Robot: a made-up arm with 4 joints. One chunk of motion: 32 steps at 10 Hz.
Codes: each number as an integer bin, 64 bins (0 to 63) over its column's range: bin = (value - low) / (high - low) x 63, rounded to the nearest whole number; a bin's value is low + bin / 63 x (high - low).
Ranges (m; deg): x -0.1..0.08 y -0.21..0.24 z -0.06..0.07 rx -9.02..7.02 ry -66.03..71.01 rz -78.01..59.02
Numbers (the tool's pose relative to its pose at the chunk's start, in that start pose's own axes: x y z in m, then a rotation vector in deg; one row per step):
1: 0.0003 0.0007 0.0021 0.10 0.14 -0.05
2: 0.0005 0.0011 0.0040 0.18 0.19 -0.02
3: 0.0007 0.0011 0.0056 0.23 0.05 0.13
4: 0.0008 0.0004 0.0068 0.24 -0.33 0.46
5: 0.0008 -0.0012 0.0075 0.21 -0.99 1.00
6: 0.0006 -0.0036 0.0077 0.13 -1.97 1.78
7: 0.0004 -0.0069 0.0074 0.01 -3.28 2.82
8: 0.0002 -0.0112 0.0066 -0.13 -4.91 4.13
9: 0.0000 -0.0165 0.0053 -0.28 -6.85 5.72
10: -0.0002 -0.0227 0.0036 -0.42 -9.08 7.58
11: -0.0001 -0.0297 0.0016 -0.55 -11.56 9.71
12: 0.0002 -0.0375 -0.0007 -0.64 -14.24 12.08
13: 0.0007 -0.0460 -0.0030 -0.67 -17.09 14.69
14: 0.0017 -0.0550 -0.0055 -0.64 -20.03 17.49
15: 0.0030 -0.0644 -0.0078 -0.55 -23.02 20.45
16: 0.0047 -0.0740 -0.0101 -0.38 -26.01 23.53
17: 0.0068 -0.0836 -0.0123 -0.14 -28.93 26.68
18: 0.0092 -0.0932 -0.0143 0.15 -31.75 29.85
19: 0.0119 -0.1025 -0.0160 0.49 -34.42 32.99
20: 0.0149 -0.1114 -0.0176 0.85 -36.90 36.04
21: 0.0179 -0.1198 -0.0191 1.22 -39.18 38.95
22: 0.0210 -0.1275 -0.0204 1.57 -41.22 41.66
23: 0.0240 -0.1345 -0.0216 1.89 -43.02 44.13
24: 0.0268 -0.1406 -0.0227 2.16 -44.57 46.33
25: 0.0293 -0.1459 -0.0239 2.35 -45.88 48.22
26: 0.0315 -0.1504 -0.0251 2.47 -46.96 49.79
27: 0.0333 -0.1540 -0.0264 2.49 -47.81 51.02
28: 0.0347 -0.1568 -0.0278 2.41 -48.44 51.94
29: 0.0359 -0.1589 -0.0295 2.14 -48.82 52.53
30: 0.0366 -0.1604 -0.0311 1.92 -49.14 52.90
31: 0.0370 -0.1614 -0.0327 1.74 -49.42 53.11
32: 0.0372 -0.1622 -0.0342 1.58 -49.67 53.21
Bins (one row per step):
1: 35 29 30 36 30 36
2: 35 30 31 36 30 36
3: 35 30 32 36 30 36
4: 35 29 32 36 30 36
5: 35 29 33 36 30 36
6: 35 29 33 36 29 37
7: 35 28 33 35 29 37
8: 35 28 32 35 28 38
9: 35 27 32 34 27 38
10: 35 26 31 34 26 39
11: 35 25 30 33 25 40
12: 35 24 29 33 24 41
13: 35 23 28 33 22 43
14: 36 22 26 33 21 44
15: 36 20 25 33 20 45
16: 37 19 24 34 18 47
17: 37 18 23 35 17 48
18: 38 16 22 36 16 50
19: 39 15 21 37 15 51
20: 40 14 21 39 13 52
21: 41 13 20 40 12 54
22: 42 12 19 42 11 55
23: 43 11 19 43 11 56
24: 44 10 18 44 10 57
25: 45 9 17 45 9 58
26: 46 8 17 45 9 59
27: 47 8 16 45 8 59
28: 47 7 16 45 8 60
29: 48 7 15 44 8 60
30: 48 7 14 43 8 60
31: 48 7 13 42 8 60
32: 48 7 13 42 8 60

